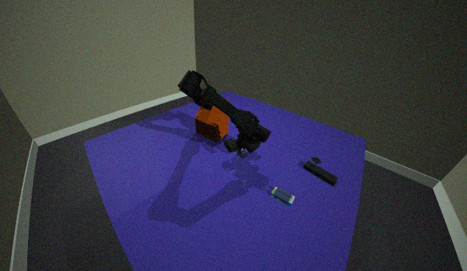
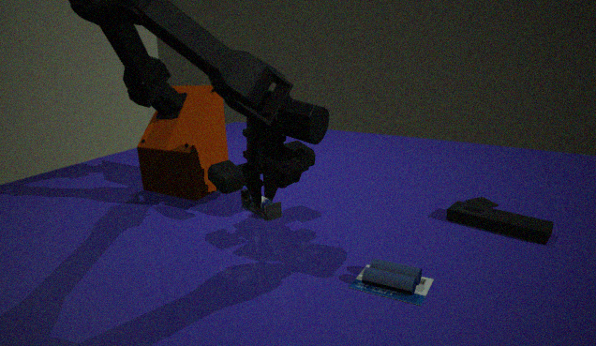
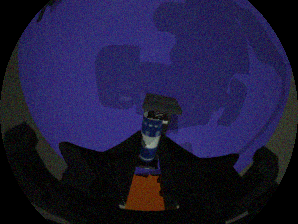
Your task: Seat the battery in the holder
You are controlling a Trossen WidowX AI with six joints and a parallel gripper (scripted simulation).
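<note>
My gripper tip is now 1 cm below the battery.
</note>
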